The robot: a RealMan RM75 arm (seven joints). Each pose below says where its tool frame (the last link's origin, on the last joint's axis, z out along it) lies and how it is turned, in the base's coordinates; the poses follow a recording.
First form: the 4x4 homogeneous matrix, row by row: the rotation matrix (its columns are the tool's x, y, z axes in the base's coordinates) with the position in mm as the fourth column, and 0 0 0 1 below. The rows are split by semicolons.
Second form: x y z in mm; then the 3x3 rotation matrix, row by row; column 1 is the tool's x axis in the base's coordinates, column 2 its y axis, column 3 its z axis. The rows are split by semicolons. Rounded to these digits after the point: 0 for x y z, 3 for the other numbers.
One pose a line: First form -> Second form
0.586, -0.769, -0.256, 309; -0.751, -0.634, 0.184, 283; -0.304, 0.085, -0.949, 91; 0, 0, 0, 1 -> 309, 283, 91; 0.586, -0.769, -0.256; -0.751, -0.634, 0.184; -0.304, 0.085, -0.949
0.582, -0.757, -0.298, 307; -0.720, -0.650, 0.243, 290; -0.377, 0.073, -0.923, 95; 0, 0, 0, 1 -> 307, 290, 95; 0.582, -0.757, -0.298; -0.720, -0.650, 0.243; -0.377, 0.073, -0.923
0.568, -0.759, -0.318, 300; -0.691, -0.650, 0.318, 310; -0.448, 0.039, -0.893, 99; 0, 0, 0, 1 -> 300, 310, 99; 0.568, -0.759, -0.318; -0.691, -0.650, 0.318; -0.448, 0.039, -0.893
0.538, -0.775, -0.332, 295; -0.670, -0.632, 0.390, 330; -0.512, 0.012, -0.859, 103; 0, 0, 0, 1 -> 295, 330, 103; 0.538, -0.775, -0.332; -0.670, -0.632, 0.390; -0.512, 0.012, -0.859
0.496, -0.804, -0.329, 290; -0.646, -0.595, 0.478, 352; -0.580, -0.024, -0.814, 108; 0, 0, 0, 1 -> 290, 352, 108; 0.496, -0.804, -0.329; -0.646, -0.595, 0.478; -0.580, -0.024, -0.814
